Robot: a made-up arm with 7 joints. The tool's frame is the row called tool.
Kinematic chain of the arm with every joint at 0, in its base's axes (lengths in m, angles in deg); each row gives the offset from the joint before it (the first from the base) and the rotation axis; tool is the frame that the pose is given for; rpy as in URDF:
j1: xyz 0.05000 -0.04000 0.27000 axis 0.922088 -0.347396 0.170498
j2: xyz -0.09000 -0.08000 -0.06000 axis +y
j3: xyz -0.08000 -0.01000 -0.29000 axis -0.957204 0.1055 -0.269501
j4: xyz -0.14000 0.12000 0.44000 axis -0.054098 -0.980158 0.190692
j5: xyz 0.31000 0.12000 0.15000 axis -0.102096 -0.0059 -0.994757
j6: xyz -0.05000 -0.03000 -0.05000 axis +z
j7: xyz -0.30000 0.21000 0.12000 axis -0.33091 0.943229 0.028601
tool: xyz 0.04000 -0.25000 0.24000 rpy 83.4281 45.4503 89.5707
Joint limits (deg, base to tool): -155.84..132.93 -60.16..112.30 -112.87..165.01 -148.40..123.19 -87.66..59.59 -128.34..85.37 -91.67..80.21
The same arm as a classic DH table. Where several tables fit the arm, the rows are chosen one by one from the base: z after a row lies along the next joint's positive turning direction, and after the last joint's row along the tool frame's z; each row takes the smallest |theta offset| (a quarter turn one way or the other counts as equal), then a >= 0, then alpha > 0; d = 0 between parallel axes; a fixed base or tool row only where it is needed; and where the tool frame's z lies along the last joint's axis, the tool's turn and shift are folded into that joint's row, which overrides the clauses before.
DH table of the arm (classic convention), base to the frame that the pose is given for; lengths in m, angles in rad. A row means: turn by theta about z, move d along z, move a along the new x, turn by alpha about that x. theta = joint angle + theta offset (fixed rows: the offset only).
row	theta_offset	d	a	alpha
base (fixed)	1.2105	0.2595	-0.0198	1.3995
j1	-1.5066	-0.0442	0.0426	-1.9256
j2	-0.0916	-0.1433	0.2575	-1.4651
j3	0.2006	0.1821	-0.4757	-1.6740
j4	1.2086	-0.1662	0.2834	1.7501
j5	1.4388	0.2980	0.0271	-3.0391
j6	-1.2911	0.5639	0.2136	1.5422
j7	1.4800	0.0495	0.2501	-1.8304
tool (fixed)	-2.4185	-0.0232	0.0000	0.0000
Joint limits (rad, base to tool): -2.7199..2.3201 -1.0500..1.9600 -1.9700..2.8800 -2.5901..2.1501 -1.5300..1.0400 -2.2400..1.4900 -1.5999..1.3999

